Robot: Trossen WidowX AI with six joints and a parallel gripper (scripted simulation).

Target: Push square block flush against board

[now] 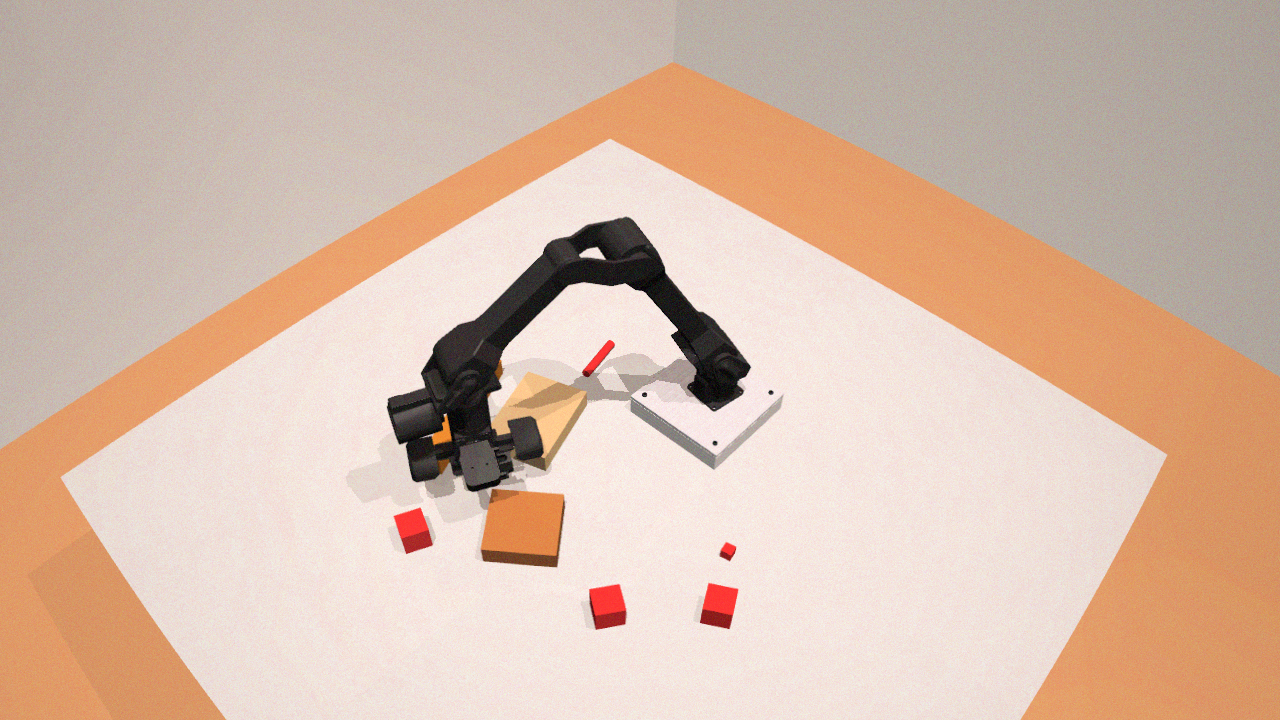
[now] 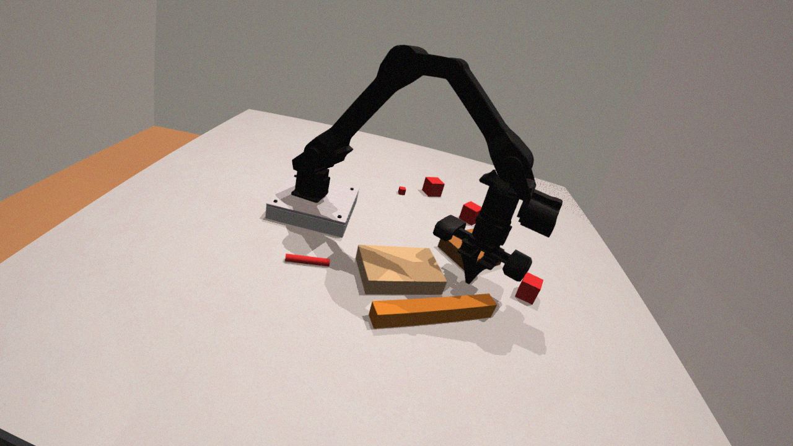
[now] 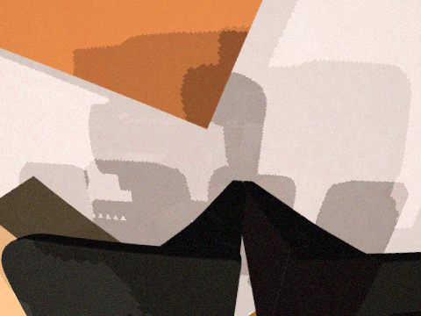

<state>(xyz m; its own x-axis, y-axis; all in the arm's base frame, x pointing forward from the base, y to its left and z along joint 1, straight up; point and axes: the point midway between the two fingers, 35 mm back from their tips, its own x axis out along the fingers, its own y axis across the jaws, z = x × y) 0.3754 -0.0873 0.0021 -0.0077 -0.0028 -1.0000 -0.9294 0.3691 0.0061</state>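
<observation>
The brown square block lies 11 cm to the left of my gripper tip and 1 cm above it. Also, from my gripper tip: red rod: 29 cm behind, 10 cm to the right; tan flat board: 13 cm behind, 4 cm to the right, 1 cm above; long orange bar: 12 cm to the right, 5 cm behind, 1 cm above.
</observation>
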